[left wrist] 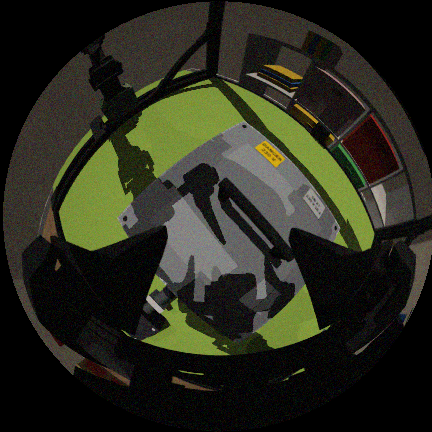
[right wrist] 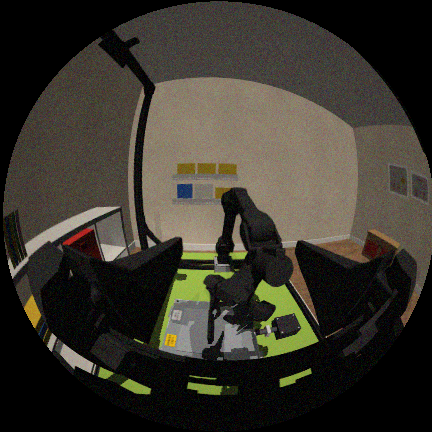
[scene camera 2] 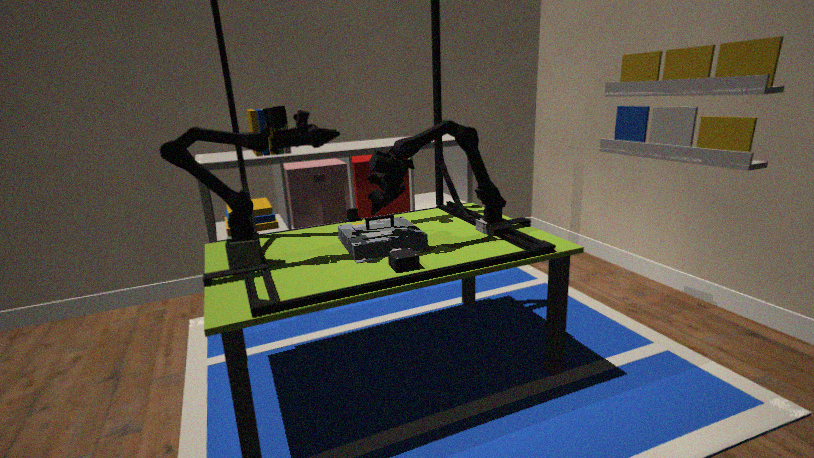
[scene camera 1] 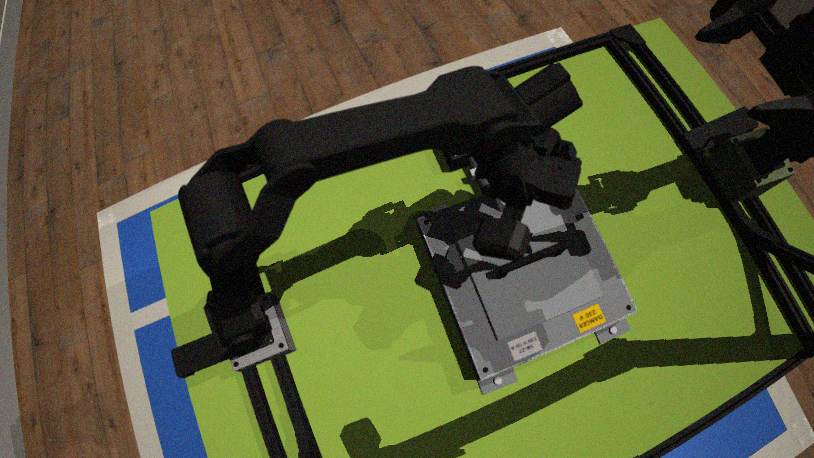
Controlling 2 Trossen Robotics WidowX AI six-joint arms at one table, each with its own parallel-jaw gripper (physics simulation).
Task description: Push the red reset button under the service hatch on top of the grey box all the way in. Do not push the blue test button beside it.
Scene:
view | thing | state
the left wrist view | left gripper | -
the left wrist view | grey box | -
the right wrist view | left gripper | -
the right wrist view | right gripper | -
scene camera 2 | left gripper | -
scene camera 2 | right gripper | -
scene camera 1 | left gripper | -
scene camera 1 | right gripper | -
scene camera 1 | grey box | -

